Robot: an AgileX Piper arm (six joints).
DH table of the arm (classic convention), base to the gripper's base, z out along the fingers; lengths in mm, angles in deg. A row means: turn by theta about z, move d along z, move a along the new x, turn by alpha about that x. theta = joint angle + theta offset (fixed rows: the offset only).
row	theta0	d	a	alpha
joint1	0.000	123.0	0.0	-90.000
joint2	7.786	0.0	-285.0	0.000
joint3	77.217	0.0	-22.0	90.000
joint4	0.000	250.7	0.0	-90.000
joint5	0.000	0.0	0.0	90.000
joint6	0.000	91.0	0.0	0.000
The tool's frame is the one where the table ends.
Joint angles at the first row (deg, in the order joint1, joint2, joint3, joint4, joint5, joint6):
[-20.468 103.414 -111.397 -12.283 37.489 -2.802]
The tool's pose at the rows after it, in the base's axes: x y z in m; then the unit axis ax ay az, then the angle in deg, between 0 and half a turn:
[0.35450 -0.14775 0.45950 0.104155 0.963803 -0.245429 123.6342]
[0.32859 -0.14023 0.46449 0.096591 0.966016 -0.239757 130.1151]
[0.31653 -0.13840 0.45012 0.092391 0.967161 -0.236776 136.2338]
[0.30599 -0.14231 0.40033 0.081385 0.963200 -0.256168 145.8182]
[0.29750 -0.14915 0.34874 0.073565 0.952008 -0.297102 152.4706]
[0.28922 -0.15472 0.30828 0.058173 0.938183 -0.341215 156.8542]
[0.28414 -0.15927 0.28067 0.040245 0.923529 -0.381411 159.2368]
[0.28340 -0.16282 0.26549 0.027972 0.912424 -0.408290 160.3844]
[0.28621 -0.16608 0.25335 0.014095 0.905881 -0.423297 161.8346]
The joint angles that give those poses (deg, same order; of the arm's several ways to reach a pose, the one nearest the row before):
[-20.468 97.442 -111.688 -12.404 47.706 -5.237]
[-20.469 93.853 -110.364 -12.587 56.145 -7.514]
[-20.467 91.683 -105.814 -13.988 59.654 -8.041]
[-20.467 88.864 -92.321 -20.010 57.728 -6.360]
[-20.467 87.703 -79.419 -29.761 52.232 -0.486]
[-20.468 87.727 -69.706 -40.785 47.482 6.937]
[-20.468 88.569 -63.328 -51.712 44.265 14.799]
[-20.469 89.792 -60.339 -59.458 42.985 20.608]
[-20.468 91.629 -59.157 -64.224 42.643 23.641]

